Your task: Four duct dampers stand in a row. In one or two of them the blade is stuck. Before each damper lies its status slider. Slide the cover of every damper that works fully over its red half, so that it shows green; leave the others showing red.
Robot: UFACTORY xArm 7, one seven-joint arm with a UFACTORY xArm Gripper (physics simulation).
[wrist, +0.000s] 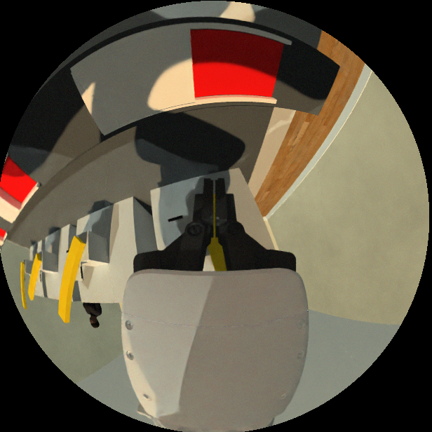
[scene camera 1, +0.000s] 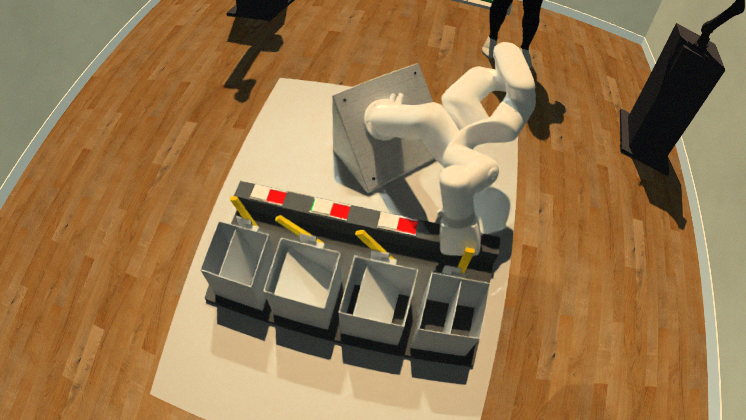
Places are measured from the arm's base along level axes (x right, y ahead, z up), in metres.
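Pixels of known places: gripper, fingertip midpoint: [scene camera 1: 462,267]; arm's base, link origin: [scene camera 1: 383,119].
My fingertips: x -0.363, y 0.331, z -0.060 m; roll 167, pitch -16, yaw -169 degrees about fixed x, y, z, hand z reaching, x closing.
For each thing: its top centre in the pictures, then the offset to it from my fingertips. "pt": a spot on its surface instead.
- rightmost blade, surface spot: [scene camera 1: 455,307] pt dy +0.147, dx -0.018, dz +0.070 m
- second blade, surface spot: [scene camera 1: 302,284] pt dy +0.213, dx +0.351, dz +0.009 m
- third blade, surface spot: [scene camera 1: 376,300] pt dy +0.176, dx +0.169, dz +0.010 m
Four grey dampers [scene camera 1: 237,291] [scene camera 1: 302,313] [scene camera 1: 373,332] [scene camera 1: 446,344] stand in a row. The rightmost blade [scene camera 1: 455,307] shows edge-on; the second blade [scene camera 1: 302,284] and third blade [scene camera 1: 376,300] are slanted. Yellow levers [scene camera 1: 243,211] [scene camera 1: 297,230] [scene camera 1: 374,245] [scene camera 1: 467,260] stand at their sides. Three sliders show red halves [scene camera 1: 276,196] [scene camera 1: 340,210] [scene camera 1: 407,225] beside pale covers. The arm hides the rightmost slider in the scene view; its red half [wrist: 237,65] shows in the wrist view. My gripper [wrist: 213,190] is shut and empty, over the rightmost lever [wrist: 217,255]; contact is unclear.
The dark slider rail [scene camera 1: 298,201] runs between the dampers and the robot's grey base block [scene camera 1: 352,112]. The other levers [wrist: 71,280] [wrist: 34,277] [wrist: 23,285] rise at the left of the wrist view. A black pedestal [scene camera 1: 673,96] stands at the far right.
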